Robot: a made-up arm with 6 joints. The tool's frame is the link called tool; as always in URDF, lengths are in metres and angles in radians.
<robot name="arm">
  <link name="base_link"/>
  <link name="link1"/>
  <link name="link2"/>
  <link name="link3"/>
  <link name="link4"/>
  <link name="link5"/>
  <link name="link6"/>
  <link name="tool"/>
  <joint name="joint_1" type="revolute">
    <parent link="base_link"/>
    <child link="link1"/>
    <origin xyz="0 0 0.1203" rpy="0 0 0"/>
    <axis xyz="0 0 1"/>
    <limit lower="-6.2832" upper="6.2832"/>
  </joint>
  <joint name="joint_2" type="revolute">
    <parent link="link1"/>
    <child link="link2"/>
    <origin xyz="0 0.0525 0" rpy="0 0 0"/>
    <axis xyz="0 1 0"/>
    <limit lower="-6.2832" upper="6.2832"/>
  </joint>
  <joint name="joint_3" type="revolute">
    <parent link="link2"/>
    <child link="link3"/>
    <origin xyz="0 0 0.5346" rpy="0 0 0"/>
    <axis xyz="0 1 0"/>
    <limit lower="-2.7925" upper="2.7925"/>
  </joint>
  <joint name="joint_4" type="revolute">
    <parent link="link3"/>
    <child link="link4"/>
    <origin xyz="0 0 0.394" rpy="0 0 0"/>
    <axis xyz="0 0 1"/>
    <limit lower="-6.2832" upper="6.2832"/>
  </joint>
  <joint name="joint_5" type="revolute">
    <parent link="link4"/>
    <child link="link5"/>
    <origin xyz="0 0 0" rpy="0 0 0"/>
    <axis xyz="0 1 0"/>
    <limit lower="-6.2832" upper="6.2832"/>
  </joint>
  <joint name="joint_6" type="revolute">
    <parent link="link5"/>
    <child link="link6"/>
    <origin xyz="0 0 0.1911" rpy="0 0 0"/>
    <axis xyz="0 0 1"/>
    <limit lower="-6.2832" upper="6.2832"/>
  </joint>
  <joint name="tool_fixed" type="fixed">
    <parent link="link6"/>
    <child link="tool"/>
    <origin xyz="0 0 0" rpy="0 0 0"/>
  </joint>
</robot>
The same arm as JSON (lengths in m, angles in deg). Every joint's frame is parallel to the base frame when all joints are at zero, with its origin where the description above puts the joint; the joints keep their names.
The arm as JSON. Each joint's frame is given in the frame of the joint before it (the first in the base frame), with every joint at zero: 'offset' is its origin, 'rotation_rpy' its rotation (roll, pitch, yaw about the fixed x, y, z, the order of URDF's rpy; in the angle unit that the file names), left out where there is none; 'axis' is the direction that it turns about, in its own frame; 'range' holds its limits. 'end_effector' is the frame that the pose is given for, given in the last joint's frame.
{"length_unit": "m", "angle_unit": "deg", "chain": [
  {"id": "joint_1", "offset": [0.0, 0.0, 0.1203], "axis": [0.0, 0.0, 1.0], "range": [-360.0, 360.0]},
  {"id": "joint_2", "offset": [0.0, 0.0525, 0.0], "axis": [0.0, 1.0, 0.0], "range": [-360.0, 360.0]},
  {"id": "joint_3", "offset": [0.0, 0.0, 0.5346], "axis": [0.0, 1.0, 0.0], "range": [-160.0, 160.0]},
  {"id": "joint_4", "offset": [0.0, 0.0, 0.394], "axis": [0.0, 0.0, 1.0], "range": [-360.0, 360.0]},
  {"id": "joint_5", "offset": [0.0, 0.0, 0.0], "axis": [0.0, 1.0, 0.0], "range": [-360.0, 360.0]},
  {"id": "joint_6", "offset": [0.0, 0.0, 0.1911], "axis": [0.0, 0.0, 1.0], "range": [-360.0, 360.0]}
], "end_effector": {"offset": [0.0, 0.0, 0.0]}}

